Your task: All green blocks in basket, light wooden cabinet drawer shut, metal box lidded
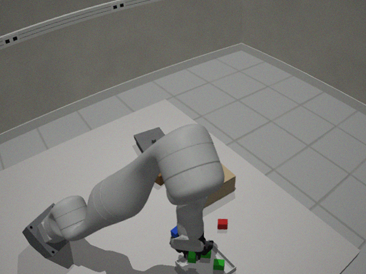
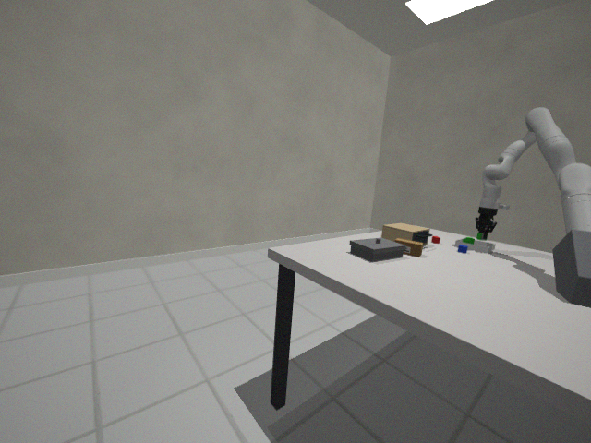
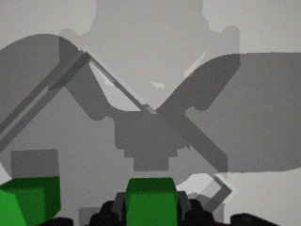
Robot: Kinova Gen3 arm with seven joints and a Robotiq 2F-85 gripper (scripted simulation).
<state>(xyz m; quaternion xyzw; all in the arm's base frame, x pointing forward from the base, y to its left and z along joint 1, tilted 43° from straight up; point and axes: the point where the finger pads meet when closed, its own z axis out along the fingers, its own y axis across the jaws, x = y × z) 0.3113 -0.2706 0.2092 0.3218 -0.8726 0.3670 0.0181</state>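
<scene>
Right now the grey basket is 20 mm ahead of my hand, 40 mm to the right of it and 60 mm below it. From my hand the other things lie so: blue block: 60 mm ahead, 140 mm to the left, 60 mm below; red block: 200 mm ahead, 40 mm to the left, 60 mm below; light wooden cabinet: 290 mm ahead, 230 mm to the left, 40 mm below.
</scene>
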